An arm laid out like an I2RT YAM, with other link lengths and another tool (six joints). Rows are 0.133 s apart.
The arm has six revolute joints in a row. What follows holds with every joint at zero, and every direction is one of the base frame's.
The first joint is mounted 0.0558 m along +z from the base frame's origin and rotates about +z.
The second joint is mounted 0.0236 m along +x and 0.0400 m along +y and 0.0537 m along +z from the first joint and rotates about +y.
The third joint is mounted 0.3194 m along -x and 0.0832 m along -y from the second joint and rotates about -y.
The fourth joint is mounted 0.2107 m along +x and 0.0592 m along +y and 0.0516 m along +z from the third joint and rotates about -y.
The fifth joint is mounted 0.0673 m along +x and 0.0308 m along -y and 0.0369 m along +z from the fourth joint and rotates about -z.
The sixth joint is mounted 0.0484 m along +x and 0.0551 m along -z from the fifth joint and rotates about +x.
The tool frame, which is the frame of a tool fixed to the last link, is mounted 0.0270 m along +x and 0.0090 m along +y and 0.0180 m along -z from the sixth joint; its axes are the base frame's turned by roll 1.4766, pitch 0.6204 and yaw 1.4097 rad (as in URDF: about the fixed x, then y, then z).
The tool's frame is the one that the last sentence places.
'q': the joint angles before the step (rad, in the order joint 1, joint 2, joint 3, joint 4, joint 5, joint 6). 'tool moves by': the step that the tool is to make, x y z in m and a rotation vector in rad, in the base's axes. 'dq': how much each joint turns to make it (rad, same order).
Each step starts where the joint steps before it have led.
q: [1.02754 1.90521 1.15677 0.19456 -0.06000 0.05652]
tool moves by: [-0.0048 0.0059 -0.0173 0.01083 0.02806 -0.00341]
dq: [0.01559 0.03615 -0.03576 0.06901 0.00051 0.03528]
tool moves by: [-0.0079 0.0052 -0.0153 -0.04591 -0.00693 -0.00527]
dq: [0.03058 0.03112 -0.01081 0.00514 0.04560 -0.00446]
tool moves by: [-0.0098 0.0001 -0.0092 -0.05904 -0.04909 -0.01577]
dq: [0.03697 0.00626 -0.02227 -0.00051 0.08371 -0.02797]
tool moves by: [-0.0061 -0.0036 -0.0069 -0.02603 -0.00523 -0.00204]
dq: [0.01361 0.00018 -0.02814 0.00751 0.02214 -0.00374]
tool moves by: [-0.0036 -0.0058 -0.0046 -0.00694 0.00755 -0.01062]
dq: [0.00294 -0.00666 -0.03373 0.01647 0.00849 0.01129]
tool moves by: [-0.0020 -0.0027 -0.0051 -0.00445 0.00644 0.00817]
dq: [0.00002 0.00355 -0.02126 0.01821 -0.00884 -0.00189]
